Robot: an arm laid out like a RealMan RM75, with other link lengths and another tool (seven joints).
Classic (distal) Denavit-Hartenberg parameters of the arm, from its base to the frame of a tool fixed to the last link. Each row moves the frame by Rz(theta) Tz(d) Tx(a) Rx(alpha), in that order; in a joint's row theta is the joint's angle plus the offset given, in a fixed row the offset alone. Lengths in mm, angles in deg.
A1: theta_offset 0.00  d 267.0  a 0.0  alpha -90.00
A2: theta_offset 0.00  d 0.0  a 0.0  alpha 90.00
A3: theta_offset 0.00  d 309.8  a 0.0  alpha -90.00
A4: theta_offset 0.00  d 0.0  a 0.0  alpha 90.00
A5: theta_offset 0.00  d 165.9  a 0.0  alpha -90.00
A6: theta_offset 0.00  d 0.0  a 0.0  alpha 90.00
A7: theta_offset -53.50  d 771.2  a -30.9  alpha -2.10
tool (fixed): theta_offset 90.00  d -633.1  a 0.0  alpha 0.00
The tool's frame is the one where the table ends.
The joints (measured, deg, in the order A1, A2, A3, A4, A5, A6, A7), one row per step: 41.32 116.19 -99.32 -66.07 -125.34 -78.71 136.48; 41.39 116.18 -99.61 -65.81 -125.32 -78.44 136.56; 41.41 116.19 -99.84 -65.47 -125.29 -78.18 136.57; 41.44 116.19 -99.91 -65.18 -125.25 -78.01 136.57; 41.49 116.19 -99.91 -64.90 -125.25 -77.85 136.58; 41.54 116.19 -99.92 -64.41 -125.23 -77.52 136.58; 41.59 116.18 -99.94 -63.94 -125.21 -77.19 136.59; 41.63 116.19 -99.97 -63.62 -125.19 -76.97 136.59; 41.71 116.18 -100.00 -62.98 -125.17 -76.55 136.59; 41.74 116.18 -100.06 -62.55 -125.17 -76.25 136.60; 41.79 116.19 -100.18 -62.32 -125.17 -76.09 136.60; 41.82 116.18 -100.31 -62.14 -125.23 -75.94 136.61; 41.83 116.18 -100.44 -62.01 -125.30 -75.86 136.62; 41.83 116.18 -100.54 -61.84 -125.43 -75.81 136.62; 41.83 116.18 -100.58 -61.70 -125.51 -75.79 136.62
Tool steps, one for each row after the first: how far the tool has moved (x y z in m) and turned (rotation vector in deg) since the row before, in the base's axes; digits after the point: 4 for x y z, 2 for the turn. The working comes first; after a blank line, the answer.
Tool pose at each row, in the base's axes (x y z in m, rotation vector in deg; the steps are taken from these numbers as rounded here): 0.1464 0.3296 -0.0653 -152.01 81.85 -23.54; 0.1469 0.3297 -0.0662 -151.89 81.89 -23.73; 0.1478 0.3297 -0.0671 -151.74 82.04 -23.92; 0.1485 0.3300 -0.0675 -151.59 82.26 -23.98; 0.1491 0.3305 -0.0678 -151.40 82.47 -23.99; 0.1502 0.3314 -0.0683 -151.05 82.85 -23.94; 0.1513 0.3323 -0.0687 -150.70 83.20 -23.89; 0.1520 0.3328 -0.0691 -150.50 83.43 -23.87; 0.1535 0.3339 -0.0697 -150.05 83.88 -23.85; 0.1547 0.3345 -0.0703 -149.73 84.19 -23.88; 0.1552 0.3347 -0.0708 -149.63 84.24 -24.00; 0.1558 0.3348 -0.0712 -149.50 84.22 -24.16; 0.1564 0.3348 -0.0716 -149.41 84.19 -24.37; 0.1574 0.3347 -0.0720 -149.26 84.19 -24.67; 0.1581 0.3347 -0.0722 -149.14 84.24 -24.87

0.0005 0.0001 -0.0009 0.00 -0.15 -0.06; 0.0009 0.0000 -0.0009 -0.01 -0.13 -0.13; 0.0007 0.0003 -0.0004 0.02 -0.05 -0.17; 0.0006 0.0005 -0.0003 0.08 -0.05 -0.17; 0.0011 0.0009 -0.0005 0.17 -0.05 -0.31; 0.0011 0.0009 -0.0004 0.18 -0.06 -0.29; 0.0007 0.0005 -0.0004 0.09 -0.03 -0.18; 0.0015 0.0011 -0.0006 0.21 -0.09 -0.37; 0.0012 0.0006 -0.0006 0.13 -0.09 -0.26; 0.0005 0.0002 -0.0005 0.01 -0.10 -0.06; 0.0006 0.0001 -0.0004 0.03 -0.15 -0.02; 0.0006 0.0000 -0.0004 -0.01 -0.16 -0.01; 0.0010 -0.0001 -0.0004 -0.02 -0.23 -0.05; 0.0007 0.0000 -0.0002 -0.01 -0.15 -0.07
